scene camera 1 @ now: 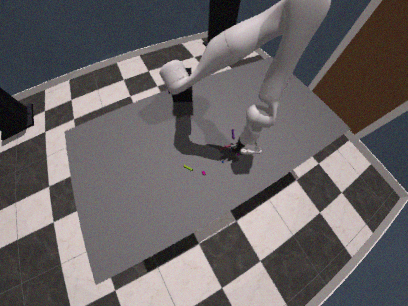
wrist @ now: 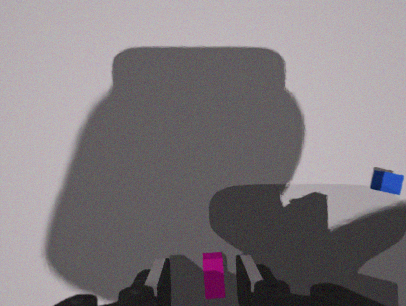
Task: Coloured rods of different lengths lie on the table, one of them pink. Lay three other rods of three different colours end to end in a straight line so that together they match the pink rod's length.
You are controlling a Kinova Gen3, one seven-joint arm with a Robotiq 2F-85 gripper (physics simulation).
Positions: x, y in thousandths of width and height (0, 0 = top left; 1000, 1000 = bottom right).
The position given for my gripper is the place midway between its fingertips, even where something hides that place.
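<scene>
You'd see a short magenta rod (wrist: 523, 858) here, and my gripper (wrist: 501, 907) is there as well.
</scene>
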